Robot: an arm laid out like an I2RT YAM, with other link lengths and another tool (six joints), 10 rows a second.
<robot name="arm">
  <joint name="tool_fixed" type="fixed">
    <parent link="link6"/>
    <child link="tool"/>
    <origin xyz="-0.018 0.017 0.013" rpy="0.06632 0 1.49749"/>
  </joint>
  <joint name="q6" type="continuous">
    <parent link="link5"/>
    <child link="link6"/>
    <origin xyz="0.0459 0 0.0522" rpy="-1.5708 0 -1.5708"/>
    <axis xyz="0 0 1"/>
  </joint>
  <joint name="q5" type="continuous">
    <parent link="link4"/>
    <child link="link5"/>
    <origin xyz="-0.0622 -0.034 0.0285" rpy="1.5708 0 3.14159"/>
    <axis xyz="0 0 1"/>
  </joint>
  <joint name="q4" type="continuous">
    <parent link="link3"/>
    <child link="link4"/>
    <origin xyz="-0.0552 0.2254 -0.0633" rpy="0 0 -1.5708"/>
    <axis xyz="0 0 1"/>
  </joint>
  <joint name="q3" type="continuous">
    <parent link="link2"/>
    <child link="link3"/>
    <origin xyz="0.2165 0 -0.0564" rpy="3.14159 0 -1.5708"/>
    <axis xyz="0 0 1"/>
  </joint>
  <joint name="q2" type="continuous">
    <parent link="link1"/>
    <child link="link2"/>
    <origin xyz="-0.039 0.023 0.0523" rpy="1.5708 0 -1.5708"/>
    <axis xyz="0 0 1"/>
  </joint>
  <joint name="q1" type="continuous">
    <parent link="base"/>
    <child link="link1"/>
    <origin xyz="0 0 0.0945" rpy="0 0 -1.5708"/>
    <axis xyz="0 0 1"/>
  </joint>
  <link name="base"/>
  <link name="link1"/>
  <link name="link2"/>
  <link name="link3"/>
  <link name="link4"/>
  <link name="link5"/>
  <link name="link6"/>
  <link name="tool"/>
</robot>
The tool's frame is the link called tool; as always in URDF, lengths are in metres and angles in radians. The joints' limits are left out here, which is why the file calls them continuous.
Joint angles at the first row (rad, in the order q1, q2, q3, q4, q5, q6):
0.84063 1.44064 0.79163 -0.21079 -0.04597 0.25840
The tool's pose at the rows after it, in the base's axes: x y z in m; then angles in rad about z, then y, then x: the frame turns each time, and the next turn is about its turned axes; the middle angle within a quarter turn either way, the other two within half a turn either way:
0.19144 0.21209 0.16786 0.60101 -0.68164 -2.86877
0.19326 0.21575 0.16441 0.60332 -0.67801 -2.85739
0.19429 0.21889 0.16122 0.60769 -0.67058 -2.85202
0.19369 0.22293 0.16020 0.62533 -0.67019 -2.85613
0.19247 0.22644 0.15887 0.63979 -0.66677 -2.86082
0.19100 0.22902 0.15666 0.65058 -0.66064 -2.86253
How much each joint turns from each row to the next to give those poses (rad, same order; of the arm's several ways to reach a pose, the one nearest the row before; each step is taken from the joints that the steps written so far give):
0.00017 0.02642 0.00327 0.01795 -0.00677 0.00065
0.00112 0.02629 0.00872 0.01612 -0.01261 -0.00023
0.00298 0.02317 0.00898 0.00796 -0.00751 0.00014
0.01020 0.01507 0.00962 0.00392 -0.00080 -0.00571
0.01115 0.01327 0.00764 0.00130 0.00190 -0.00212
0.00928 0.01189 0.00315 0.00245 -0.00034 -0.00032

